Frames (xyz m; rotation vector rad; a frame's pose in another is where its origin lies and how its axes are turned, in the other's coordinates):
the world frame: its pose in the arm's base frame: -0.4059 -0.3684 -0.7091 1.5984 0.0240 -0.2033
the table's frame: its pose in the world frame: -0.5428 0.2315 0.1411 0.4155 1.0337 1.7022
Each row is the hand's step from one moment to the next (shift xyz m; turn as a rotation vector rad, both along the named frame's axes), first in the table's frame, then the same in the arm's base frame.
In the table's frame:
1: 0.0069 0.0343 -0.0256 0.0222 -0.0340 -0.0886
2: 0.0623 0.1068 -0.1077 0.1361 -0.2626 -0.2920
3: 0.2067 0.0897 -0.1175 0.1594 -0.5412 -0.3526
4: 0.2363 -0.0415 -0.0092 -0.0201 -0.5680 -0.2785
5: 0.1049 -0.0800 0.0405 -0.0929 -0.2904 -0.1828
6: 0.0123 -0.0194 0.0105 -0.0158 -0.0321 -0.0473
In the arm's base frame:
1: -0.0428 -0.0065 -0.0016 -0.0424 0.0875 -0.0064
2: -0.1619 0.0068 0.0250 -0.0501 0.4107 0.0394
3: -0.1899 0.0562 0.1592 0.0954 0.6570 0.0440
4: -0.0318 0.0862 0.2218 0.2059 0.5895 -0.1032
5: 0.0590 0.0535 0.1127 0.0965 0.3104 -0.1439
6: 0.0178 0.0097 0.0151 -0.0067 0.0509 -0.0296

